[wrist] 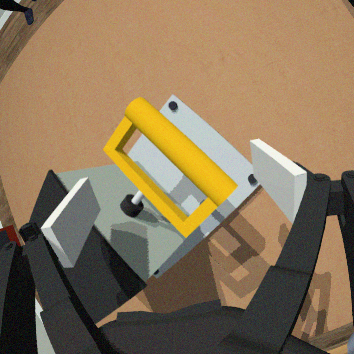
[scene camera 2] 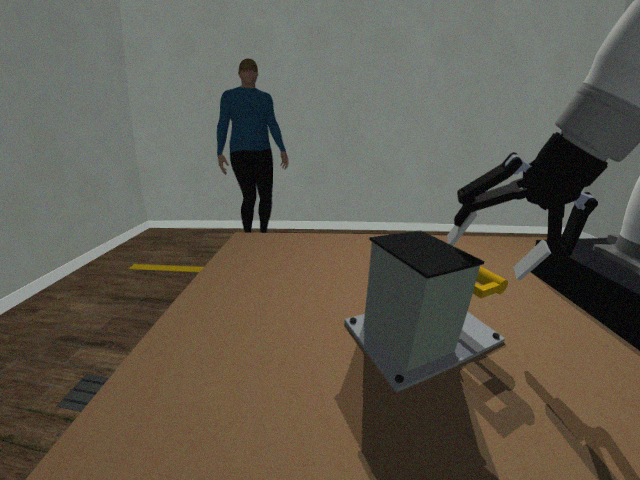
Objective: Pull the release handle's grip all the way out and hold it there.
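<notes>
The release handle [scene camera 2: 493,277] [wrist: 181,151] is a yellow frame with a thick round grip bar. It stands out from the side of a grey-green housing [scene camera 2: 395,304] [wrist: 102,185] with a black top. In the wrist view a short pale rod with a black collar [wrist: 131,206] shows between the handle and the housing. How far the handle is out is hard to tell. My gripper [scene camera 2: 496,244] [wrist: 170,176] is wide open and empty. Its pale pads are apart from the handle, one on each side of it in the wrist view. In the scene view the gripper is above and right of the handle.
The housing stands on a light metal base plate [scene camera 2: 479,330] [wrist: 212,142] with dark bolts at its corners, on the brown table [scene camera 2: 248,361] [wrist: 225,55]. A person [scene camera 2: 250,118] in a blue top stands beyond the table's far edge. The robot's base is at the right.
</notes>
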